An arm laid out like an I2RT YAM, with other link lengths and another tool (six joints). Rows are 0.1 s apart.
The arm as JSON. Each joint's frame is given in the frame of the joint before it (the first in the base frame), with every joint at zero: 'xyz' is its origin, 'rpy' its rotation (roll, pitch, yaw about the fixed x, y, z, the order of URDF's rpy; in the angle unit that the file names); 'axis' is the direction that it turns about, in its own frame. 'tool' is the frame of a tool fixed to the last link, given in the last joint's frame.
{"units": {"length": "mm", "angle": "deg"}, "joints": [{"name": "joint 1", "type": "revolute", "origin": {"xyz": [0.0, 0.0, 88.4], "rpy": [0.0, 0.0, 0.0]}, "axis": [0.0, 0.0, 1.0]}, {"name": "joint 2", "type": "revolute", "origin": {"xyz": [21.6, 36.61, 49.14], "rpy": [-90.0, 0.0, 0.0]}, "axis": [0.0, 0.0, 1.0]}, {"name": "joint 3", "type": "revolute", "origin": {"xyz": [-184.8, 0.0, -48.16], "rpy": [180.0, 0.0, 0.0]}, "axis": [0.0, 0.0, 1.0]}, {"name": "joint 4", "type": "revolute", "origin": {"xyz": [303.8, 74.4, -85.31], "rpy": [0.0, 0.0, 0.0]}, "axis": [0.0, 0.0, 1.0]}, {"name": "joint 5", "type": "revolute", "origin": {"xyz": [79.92, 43.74, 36.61], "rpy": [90.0, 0.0, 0.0]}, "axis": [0.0, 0.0, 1.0]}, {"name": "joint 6", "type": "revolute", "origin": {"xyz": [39.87, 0.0, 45.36], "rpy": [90.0, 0.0, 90.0]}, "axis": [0.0, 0.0, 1.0]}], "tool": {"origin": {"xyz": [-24.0, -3.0, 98.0], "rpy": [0.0, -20.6, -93.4]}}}
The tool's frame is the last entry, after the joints.
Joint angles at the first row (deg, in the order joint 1, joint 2, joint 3, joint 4, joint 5, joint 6):
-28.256, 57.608, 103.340, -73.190, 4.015, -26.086
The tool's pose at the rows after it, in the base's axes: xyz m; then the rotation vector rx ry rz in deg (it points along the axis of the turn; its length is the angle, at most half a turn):
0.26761, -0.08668, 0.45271, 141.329, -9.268, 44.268
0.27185, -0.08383, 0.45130, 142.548, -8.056, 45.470
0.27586, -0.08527, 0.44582, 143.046, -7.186, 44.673
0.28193, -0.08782, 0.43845, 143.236, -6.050, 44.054
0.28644, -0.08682, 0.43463, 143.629, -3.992, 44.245
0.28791, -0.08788, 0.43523, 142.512, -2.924, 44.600
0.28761, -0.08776, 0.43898, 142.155, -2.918, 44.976
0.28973, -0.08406, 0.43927, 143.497, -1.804, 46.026
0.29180, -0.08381, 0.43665, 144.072, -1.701, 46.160
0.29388, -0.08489, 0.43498, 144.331, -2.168, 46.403
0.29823, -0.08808, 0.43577, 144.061, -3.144, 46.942
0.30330, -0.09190, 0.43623, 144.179, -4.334, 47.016
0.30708, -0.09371, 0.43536, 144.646, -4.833, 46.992
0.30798, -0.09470, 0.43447, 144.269, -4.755, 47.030
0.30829, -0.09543, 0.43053, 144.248, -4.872, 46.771
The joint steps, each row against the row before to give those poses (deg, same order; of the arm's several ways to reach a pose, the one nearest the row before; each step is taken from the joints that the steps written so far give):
-0.043, -0.518, -1.601, 1.966, -0.087, 0.164
0.041, 0.221, -0.318, 0.368, -1.762, 0.344
-0.015, 0.226, -0.896, 0.388, -0.321, -0.511
-0.023, -0.110, -1.877, 1.297, -0.352, -0.771
0.049, 0.092, -0.878, 0.730, -1.201, -0.900
-0.054, -0.360, -0.679, 1.119, -0.087, -1.111
0.003, 0.441, 0.959, -0.110, 0.016, -0.066
-0.003, 0.552, 0.577, -0.398, -1.753, 0.431
0.044, -0.032, -0.597, 0.278, -0.387, 0.308
-0.043, -0.047, -0.589, 0.541, -0.079, 0.462
-0.001, 0.573, -0.018, 1.088, 0.347, 0.600
0.002, 1.244, 0.678, 0.603, 0.449, 0.764
0.020, 0.907, 0.423, 0.219, -0.006, 0.528
-0.009, -0.246, -0.592, 0.586, 0.151, -0.231
-0.014, -0.749, -1.421, 0.561, 0.174, -0.039

